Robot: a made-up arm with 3 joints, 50 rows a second.
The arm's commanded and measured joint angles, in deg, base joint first. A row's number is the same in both.
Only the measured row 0 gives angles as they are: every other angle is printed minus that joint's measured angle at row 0.
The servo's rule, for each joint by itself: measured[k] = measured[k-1] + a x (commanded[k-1-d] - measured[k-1]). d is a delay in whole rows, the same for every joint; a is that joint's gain. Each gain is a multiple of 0.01, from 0.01 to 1. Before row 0 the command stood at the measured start. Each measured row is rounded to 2 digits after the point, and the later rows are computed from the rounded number. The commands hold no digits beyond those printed.
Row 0, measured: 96.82, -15.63, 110.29
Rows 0 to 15, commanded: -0.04, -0.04, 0.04; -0.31, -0.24, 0.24; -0.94, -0.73, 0.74; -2.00, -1.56, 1.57; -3.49, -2.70, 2.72; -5.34, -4.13, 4.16; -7.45, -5.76, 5.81; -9.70, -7.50, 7.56; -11.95, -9.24, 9.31; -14.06, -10.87, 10.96; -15.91, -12.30, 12.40; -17.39, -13.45, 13.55; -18.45, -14.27, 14.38; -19.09, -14.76, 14.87; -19.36, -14.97, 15.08; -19.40, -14.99, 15.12
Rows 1 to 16, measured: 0.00, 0.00, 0.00; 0.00, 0.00, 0.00; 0.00, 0.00, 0.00; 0.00, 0.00, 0.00; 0.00, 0.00, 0.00; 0.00, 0.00, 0.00; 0.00, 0.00, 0.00; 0.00, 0.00, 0.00; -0.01, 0.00, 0.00; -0.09, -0.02, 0.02; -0.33, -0.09, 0.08; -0.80, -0.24, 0.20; -1.55, -0.49, 0.40; -2.61, -0.85, 0.70; -3.97, -1.34, 1.11; -5.57, -1.96, 1.63
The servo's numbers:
d 8
a 0.28 0.10 0.08

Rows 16 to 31, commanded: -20.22, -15.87, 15.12; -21.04, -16.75, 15.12; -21.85, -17.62, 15.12; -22.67, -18.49, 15.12; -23.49, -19.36, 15.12; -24.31, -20.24, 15.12; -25.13, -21.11, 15.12; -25.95, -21.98, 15.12; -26.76, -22.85, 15.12; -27.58, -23.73, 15.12; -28.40, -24.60, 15.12; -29.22, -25.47, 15.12; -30.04, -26.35, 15.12; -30.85, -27.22, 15.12; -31.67, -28.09, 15.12; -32.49, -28.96, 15.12
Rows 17 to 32, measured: -7.36, -2.69, 2.24; -9.24, -3.51, 2.94; -11.11, -4.39, 3.70; -12.87, -5.30, 4.49; -14.43, -6.20, 5.28; -15.73, -7.06, 6.05; -16.75, -7.85, 6.77; -17.49, -8.56, 7.44; -18.25, -9.29, 8.05; -19.03, -10.04, 8.62; -19.82, -10.80, 9.14; -20.62, -11.57, 9.62; -21.42, -12.35, 10.06; -22.23, -13.14, 10.46; -23.04, -13.94, 10.83; -23.85, -14.74, 11.17
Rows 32 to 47, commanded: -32.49, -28.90, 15.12; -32.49, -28.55, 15.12; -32.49, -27.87, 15.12; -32.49, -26.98, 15.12; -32.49, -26.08, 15.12; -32.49, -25.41, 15.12; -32.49, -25.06, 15.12; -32.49, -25.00, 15.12; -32.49, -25.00, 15.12; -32.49, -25.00, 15.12; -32.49, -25.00, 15.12; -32.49, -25.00, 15.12; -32.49, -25.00, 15.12; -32.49, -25.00, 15.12; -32.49, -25.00, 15.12; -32.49, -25.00, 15.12
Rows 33 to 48, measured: -24.66, -15.55, 11.49; -25.48, -16.37, 11.78; -26.30, -17.19, 12.05; -27.12, -18.02, 12.30; -27.94, -18.85, 12.53; -28.75, -19.69, 12.74; -29.57, -20.53, 12.93; -30.39, -21.37, 13.11; -30.98, -22.12, 13.27; -31.40, -22.76, 13.42; -31.71, -23.27, 13.56; -31.93, -23.64, 13.68; -32.09, -23.88, 13.80; -32.20, -24.03, 13.91; -32.28, -24.13, 14.01; -32.34, -24.22, 14.10
